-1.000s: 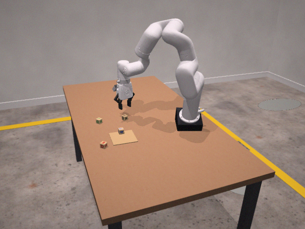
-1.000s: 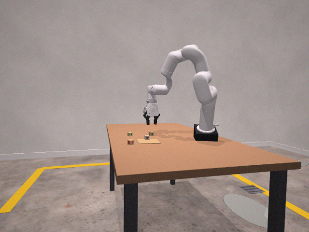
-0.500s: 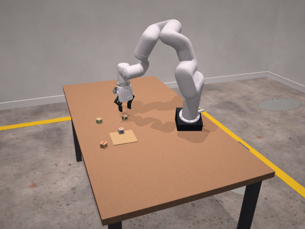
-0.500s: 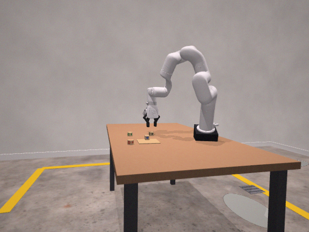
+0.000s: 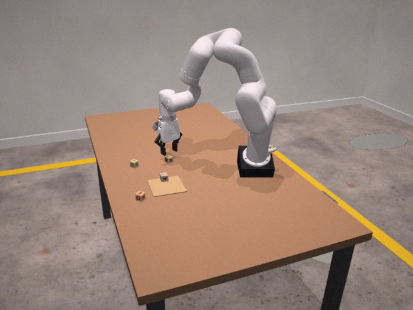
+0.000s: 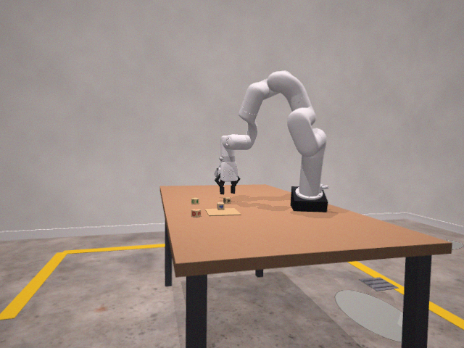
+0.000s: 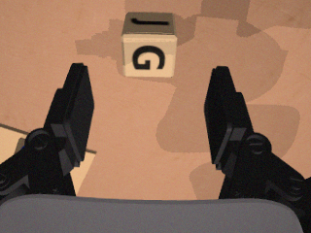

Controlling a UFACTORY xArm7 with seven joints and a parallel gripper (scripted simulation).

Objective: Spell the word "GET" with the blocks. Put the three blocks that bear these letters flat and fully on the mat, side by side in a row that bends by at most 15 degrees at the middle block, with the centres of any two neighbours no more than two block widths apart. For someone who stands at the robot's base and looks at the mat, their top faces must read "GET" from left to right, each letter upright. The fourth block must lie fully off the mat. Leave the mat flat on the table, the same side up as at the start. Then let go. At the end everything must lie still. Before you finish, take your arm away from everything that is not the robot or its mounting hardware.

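My gripper is now 5 cm above the black-lettered block. Also, from my hand: green-lettered block: 17 cm ahead, 5 cm below, 1 cm to the right; then tan mat: 22 cm to the left, 8 cm ahead, 6 cm below; then red-lettered block: 28 cm to the left, 21 cm ahead, 5 cm below.
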